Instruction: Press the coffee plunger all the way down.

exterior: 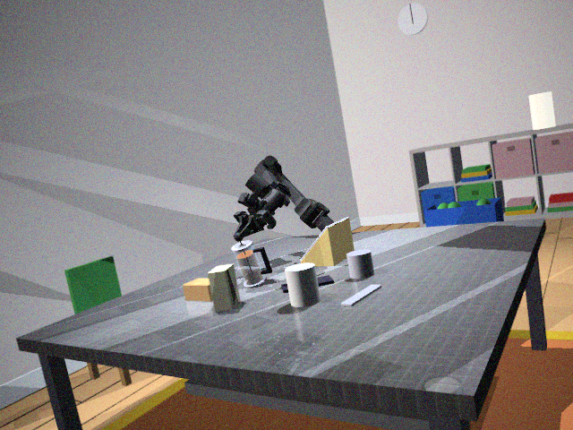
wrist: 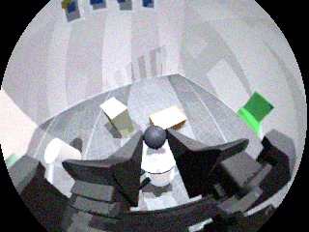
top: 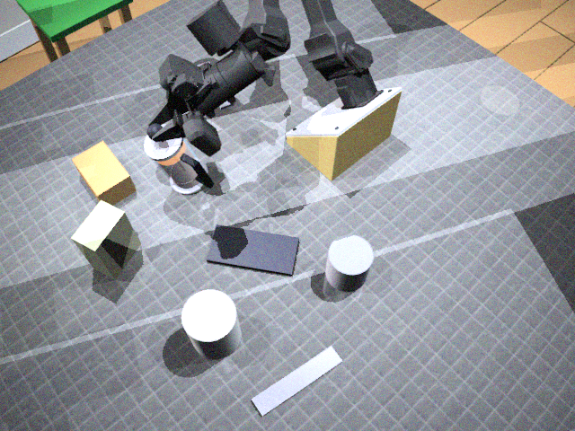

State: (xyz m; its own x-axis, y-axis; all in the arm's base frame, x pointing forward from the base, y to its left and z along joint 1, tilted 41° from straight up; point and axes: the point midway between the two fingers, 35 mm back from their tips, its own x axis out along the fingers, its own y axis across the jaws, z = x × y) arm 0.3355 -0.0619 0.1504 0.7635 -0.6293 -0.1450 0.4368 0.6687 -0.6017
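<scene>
Now: the coffee press 3 cm behind my gripper tip, 2 cm to the left of it and 8 cm below it. Round my gripper tip: pale green block 16 cm ahead, 4 cm to the left, 11 cm below; dark flat plate 2 cm behind, 21 cm to the left, 16 cm below.
</scene>
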